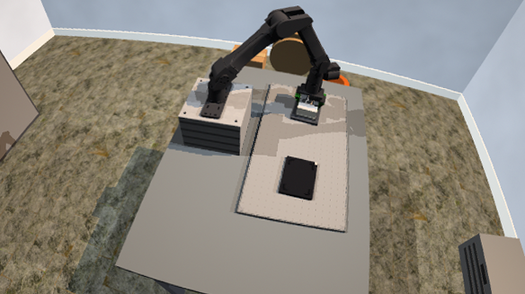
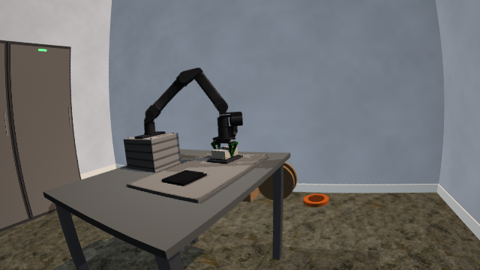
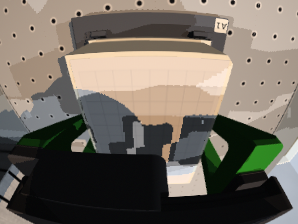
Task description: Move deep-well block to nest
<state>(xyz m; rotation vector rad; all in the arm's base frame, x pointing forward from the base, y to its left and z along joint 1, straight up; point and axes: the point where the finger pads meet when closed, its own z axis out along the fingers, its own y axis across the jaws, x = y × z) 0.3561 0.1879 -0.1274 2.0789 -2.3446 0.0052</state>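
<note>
My hand is 1 cm below the deep-well block. From my hand the other things lie so: nest N2: 2 cm below; then nest N1: 1 cm behind, 37 cm to the right, 2 cm below.
</note>
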